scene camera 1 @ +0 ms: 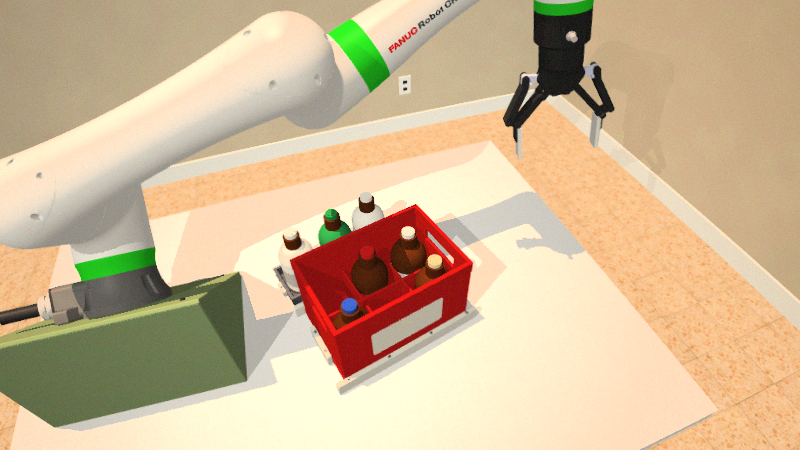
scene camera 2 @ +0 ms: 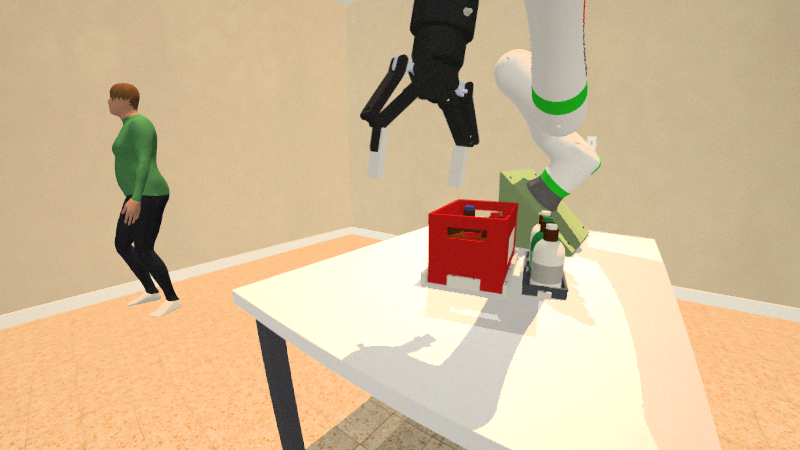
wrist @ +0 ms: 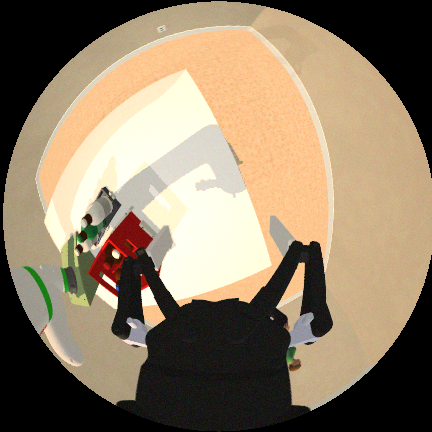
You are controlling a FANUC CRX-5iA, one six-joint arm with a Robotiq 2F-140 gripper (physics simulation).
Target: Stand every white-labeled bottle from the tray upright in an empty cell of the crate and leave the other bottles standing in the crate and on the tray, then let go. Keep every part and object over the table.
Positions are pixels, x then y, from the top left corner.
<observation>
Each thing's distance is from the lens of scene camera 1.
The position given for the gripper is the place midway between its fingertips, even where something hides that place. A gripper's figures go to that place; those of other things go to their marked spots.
gripper [scene camera 1: 556,149]: 0.92 m
red-capped bottle [scene camera 1: 369,273]: 0.84 m
</observation>
